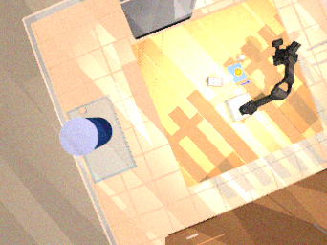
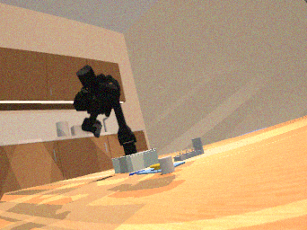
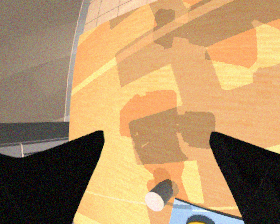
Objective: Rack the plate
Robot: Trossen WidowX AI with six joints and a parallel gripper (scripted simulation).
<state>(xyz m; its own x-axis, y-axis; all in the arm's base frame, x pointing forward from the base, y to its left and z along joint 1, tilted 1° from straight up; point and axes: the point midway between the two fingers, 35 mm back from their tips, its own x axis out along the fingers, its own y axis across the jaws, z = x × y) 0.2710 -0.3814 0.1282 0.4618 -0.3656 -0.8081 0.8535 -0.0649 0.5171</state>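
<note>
Right now my gripper tip is 230 mm to the right of the plate, 160 mm above it and 10 mm past it. From my gripper tip the other things lie so: cup: 160 mm to the left, 150 mm below, 80 mm ahead; grey dish rack: 440 mm to the left, 150 mm below, 30 mm ahead.
</note>
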